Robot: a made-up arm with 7 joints.
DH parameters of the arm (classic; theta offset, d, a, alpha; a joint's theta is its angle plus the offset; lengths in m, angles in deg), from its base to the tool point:
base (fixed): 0 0.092 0 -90
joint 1: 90 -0.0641 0.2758 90
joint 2: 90 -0.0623 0.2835 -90
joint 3: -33.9 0 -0.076 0
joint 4: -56.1 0.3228 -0.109 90
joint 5: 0 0.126 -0.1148 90
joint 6: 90 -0.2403 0.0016 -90
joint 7: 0 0.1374 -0.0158 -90
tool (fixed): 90 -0.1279 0 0
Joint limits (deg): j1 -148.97..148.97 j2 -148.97..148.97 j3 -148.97..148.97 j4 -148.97..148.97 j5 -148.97..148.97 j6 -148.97..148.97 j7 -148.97..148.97
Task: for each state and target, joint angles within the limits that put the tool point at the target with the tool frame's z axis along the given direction. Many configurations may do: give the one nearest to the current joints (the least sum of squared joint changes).
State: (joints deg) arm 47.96 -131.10 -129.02 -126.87 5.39 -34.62 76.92
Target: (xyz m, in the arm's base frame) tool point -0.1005 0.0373 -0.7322 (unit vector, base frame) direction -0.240 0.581 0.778
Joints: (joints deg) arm 30.77 -148.80 -124.68 -120.39 21.61 -28.79 89.29
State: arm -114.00 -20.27 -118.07 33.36 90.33 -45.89 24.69
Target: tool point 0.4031 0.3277 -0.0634 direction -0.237 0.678 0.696
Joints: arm -142.36 11.40 -109.46 37.40 115.72 -22.78 55.83
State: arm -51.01 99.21 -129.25 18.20 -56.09 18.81 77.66
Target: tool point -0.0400 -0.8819 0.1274 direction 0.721 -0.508 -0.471
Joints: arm -38.20 123.74 -145.67 14.40 -14.04 -12.01 28.62
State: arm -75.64 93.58 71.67 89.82 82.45 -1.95 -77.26
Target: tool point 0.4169 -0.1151 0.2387 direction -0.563 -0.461 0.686
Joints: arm -66.76 112.52 58.05 81.94 87.98 -7.95 -105.34
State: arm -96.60 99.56 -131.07 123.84 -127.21 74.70 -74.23
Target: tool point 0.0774 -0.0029 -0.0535 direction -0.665 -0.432 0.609
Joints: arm -141.78 66.20 -133.48 88.46 -148.97 118.16 -84.37
